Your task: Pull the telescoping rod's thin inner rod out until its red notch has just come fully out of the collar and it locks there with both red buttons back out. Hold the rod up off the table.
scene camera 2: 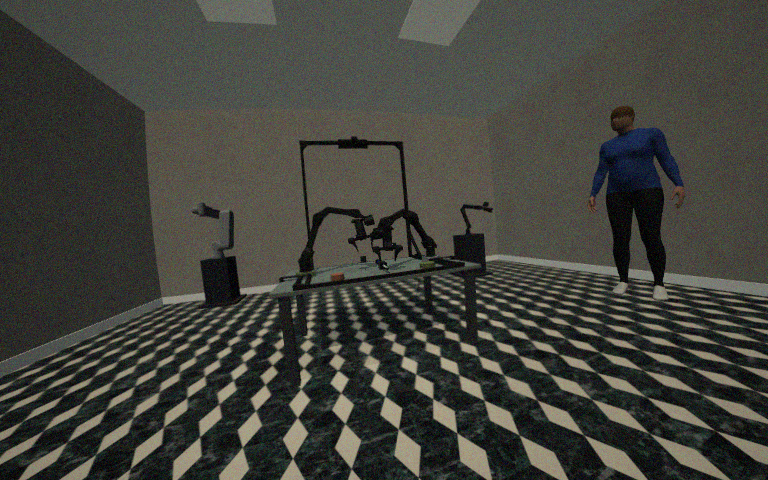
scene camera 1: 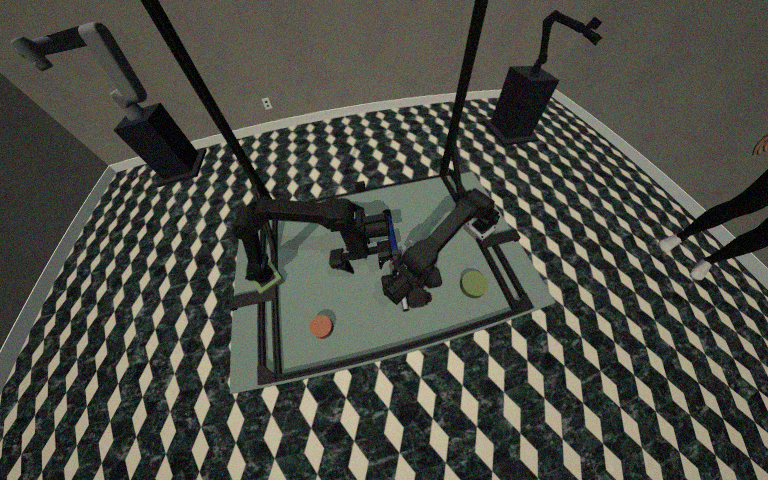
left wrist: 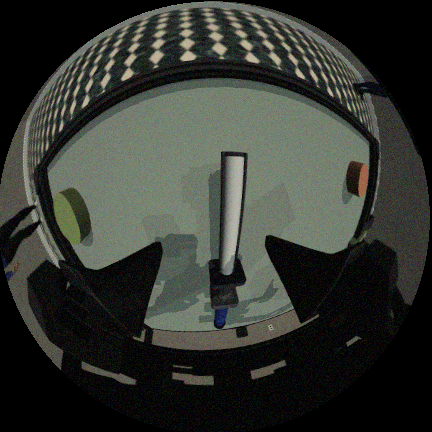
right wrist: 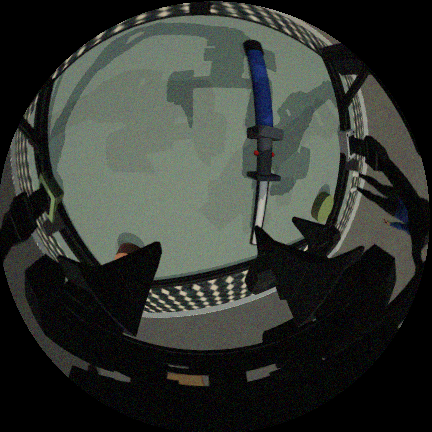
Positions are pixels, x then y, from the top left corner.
Scene:
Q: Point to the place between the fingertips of my left gripper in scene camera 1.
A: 408, 287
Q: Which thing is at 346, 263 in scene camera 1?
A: My right gripper.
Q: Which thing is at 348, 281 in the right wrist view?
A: My right gripper.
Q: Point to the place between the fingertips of my left gripper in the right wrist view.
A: At 275, 221

